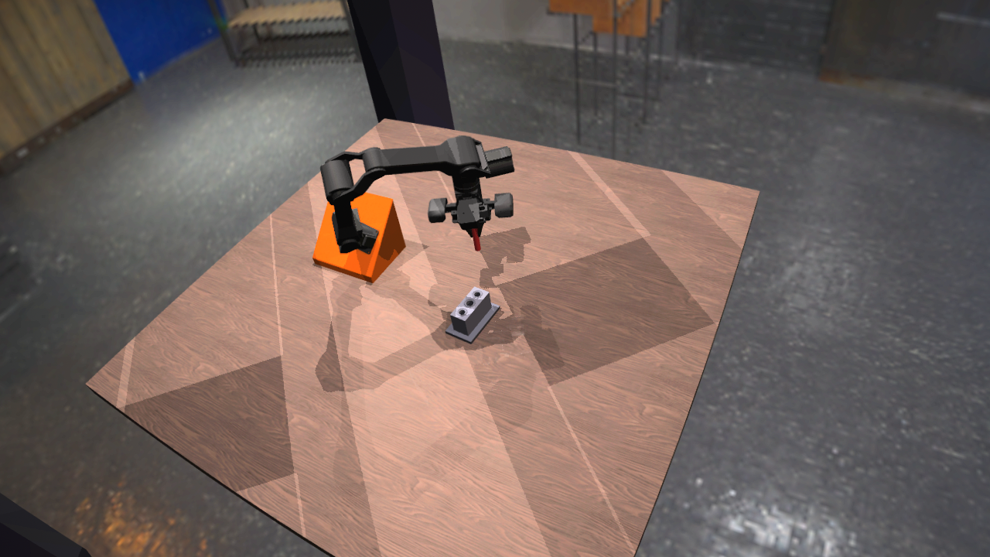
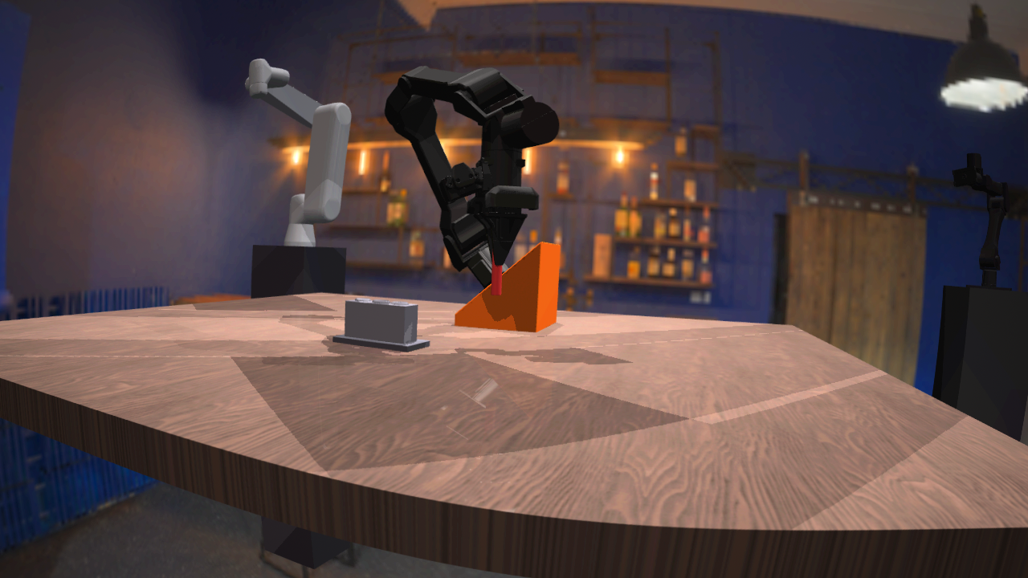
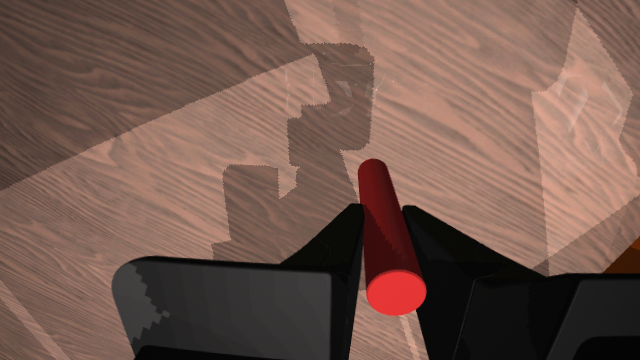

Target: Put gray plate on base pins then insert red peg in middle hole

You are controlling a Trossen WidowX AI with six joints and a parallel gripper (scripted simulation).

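Now: gripper tip 8 cm short of the gray plate, 14 cm to the left of it and 7 cm above it. The rest, counted from my gripper tip: red peg: right at my gripper tip; base: 7 cm ahead, 14 cm to the right, 11 cm below.
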